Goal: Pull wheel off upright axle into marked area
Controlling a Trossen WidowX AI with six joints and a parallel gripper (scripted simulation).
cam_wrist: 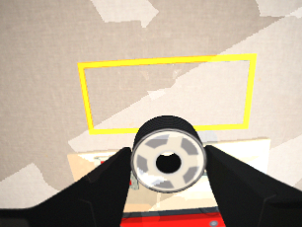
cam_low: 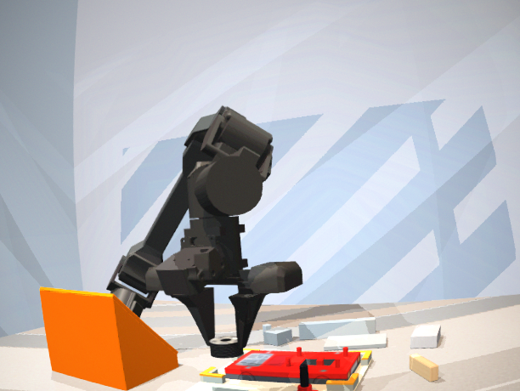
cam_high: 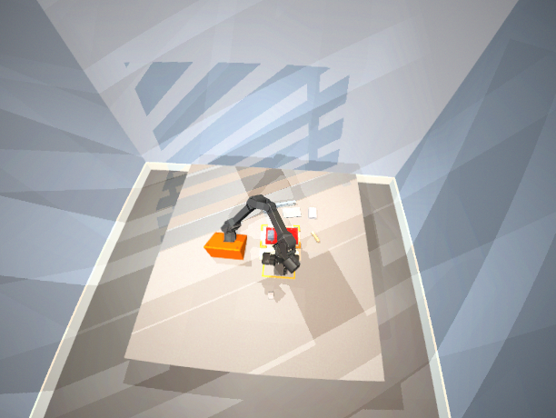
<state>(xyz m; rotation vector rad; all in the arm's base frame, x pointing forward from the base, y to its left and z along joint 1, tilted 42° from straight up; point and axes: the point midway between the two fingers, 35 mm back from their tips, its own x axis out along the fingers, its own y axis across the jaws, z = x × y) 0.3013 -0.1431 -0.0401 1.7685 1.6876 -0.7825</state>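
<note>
The black axle lies 90 mm to the left of my gripper tip, 80 mm below it and 60 mm ahead of it. Round my gripper tip: wooden block 220 mm to the left, 210 mm ahead, 100 mm below; then black wheel right at my gripper tip.
</note>
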